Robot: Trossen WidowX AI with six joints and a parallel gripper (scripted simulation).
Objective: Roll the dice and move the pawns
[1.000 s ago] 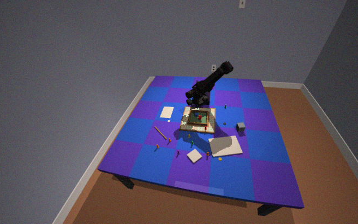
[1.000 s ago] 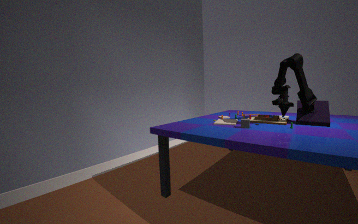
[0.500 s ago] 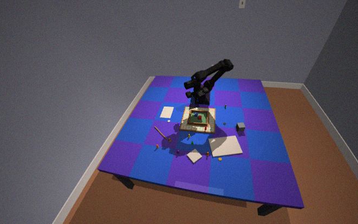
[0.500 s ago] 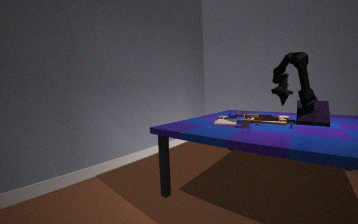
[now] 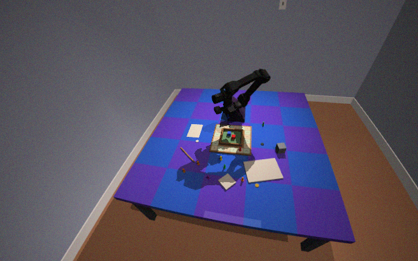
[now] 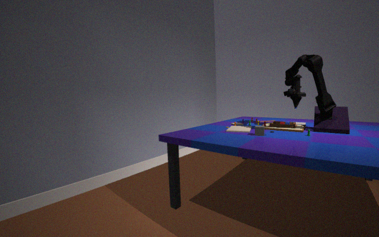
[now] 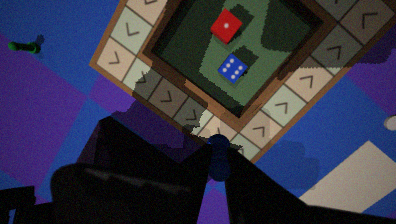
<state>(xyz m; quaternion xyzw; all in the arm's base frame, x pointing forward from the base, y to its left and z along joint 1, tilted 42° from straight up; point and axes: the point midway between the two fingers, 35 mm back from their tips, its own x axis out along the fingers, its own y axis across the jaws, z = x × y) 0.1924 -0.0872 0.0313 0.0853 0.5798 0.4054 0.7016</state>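
Right now the green tray is 8 cm ahead of my gripper tip, 4 cm to the left of it and 14 cm below it. Round my gripper tip: red pawn 19 cm ahead, 10 cm to the left, 12 cm below; black disc 11 cm ahead, 26 cm to the left, 14 cm below; blue pawn 1 cm above.
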